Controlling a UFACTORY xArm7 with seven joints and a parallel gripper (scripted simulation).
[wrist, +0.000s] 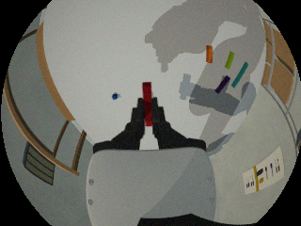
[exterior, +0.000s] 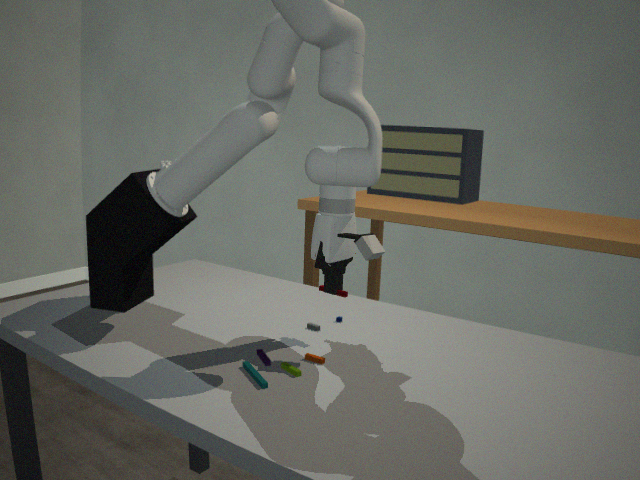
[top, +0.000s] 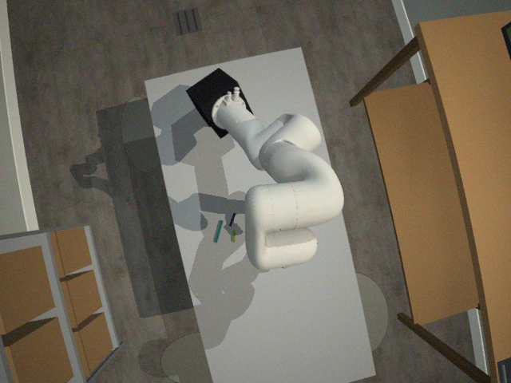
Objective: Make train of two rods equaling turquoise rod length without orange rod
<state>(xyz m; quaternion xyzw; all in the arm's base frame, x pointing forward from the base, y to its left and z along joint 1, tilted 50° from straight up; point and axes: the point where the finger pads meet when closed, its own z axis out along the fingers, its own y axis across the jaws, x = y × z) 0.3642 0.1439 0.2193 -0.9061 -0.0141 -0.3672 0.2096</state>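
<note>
Now: the grey rod 11 cm below my hand, 5 cm behind it and 1 cm to the right of it. Also, from my hand: red rod (2 cm below); orange rod (11 cm to the right, 11 cm below, 10 cm ahead); blue rod (11 cm below, 7 cm to the left, 6 cm behind).
</note>
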